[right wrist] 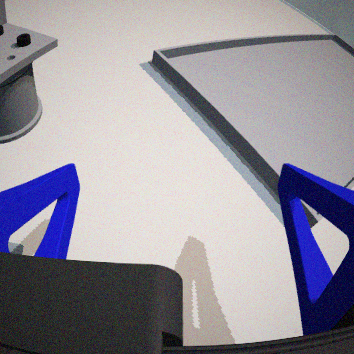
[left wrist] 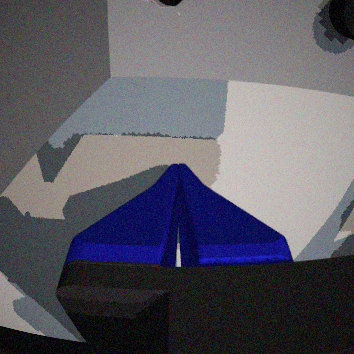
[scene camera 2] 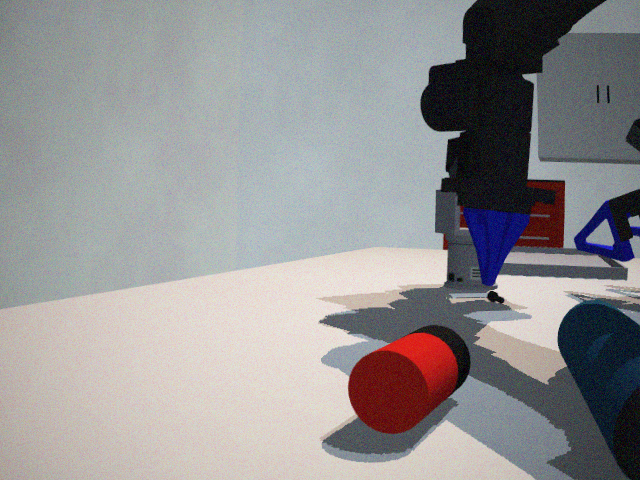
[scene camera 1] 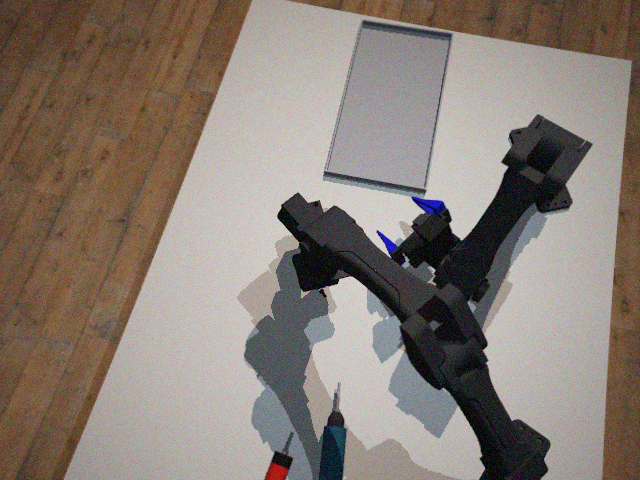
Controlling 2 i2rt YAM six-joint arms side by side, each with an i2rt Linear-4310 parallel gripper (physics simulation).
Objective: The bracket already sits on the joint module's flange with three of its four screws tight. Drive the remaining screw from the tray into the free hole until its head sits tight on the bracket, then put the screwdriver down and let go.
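Places are measured from the left arm's base along level axes (x down, y back, z left), in centimetres.
Pixels of known places: left gripper, fingertip midpoint: (left wrist: 177, 175) (scene camera 2: 487, 285) (scene camera 1: 319, 281); right gripper, fingertip midpoint: (right wrist: 178, 174) (scene camera 2: 595, 235) (scene camera 1: 394, 215); left arm's base at its link origin: (scene camera 1: 505, 479); right arm's base at its link origin: (scene camera 1: 539, 168).
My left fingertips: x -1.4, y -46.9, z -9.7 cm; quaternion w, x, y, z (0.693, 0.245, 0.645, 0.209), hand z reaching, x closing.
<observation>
Ahead of a thing's pixels: the offset from my left fingertips to its top centre. "spot": to the spot under its first point.
My left gripper (scene camera 2: 488, 283) (left wrist: 177, 175) is shut and empty, tips low over the table in front of the joint module @[dx -5.0, dy -6.2, dz -7.3 cm] (scene camera 2: 461, 258) (right wrist: 19, 107). The black screw @[dx +0.3, dy +1.9, dz +1.4 cm] (scene camera 1: 322, 292) (scene camera 2: 495, 297) lies on the table by these tips; the fingers hide it in the left wrist view. The grey bracket (scene camera 2: 446, 211) (left wrist: 225, 45) (right wrist: 37, 47) sits on the module, with black screw heads and a small open hole in the right wrist view. My right gripper (scene camera 1: 395, 214) (right wrist: 178, 174) is open and empty, near the tray. A blue screwdriver @[spot: dx -2.7, dy +20.5, dz +24.2 cm] (scene camera 1: 332, 452) (scene camera 2: 599, 351) lies on the table.
A red-handled tool @[dx -2.0, dy +14.0, dz +30.2 cm] (scene camera 1: 278, 466) (scene camera 2: 408, 377) lies to the left of the blue screwdriver. The shallow grey tray @[dx -0.2, dy -12.2, dz -44.3 cm] (scene camera 1: 374, 182) (scene camera 2: 568, 270) (right wrist: 215, 132) lies beyond the arms. In scene camera 1, the left arm crosses above the table and hides the module.
</observation>
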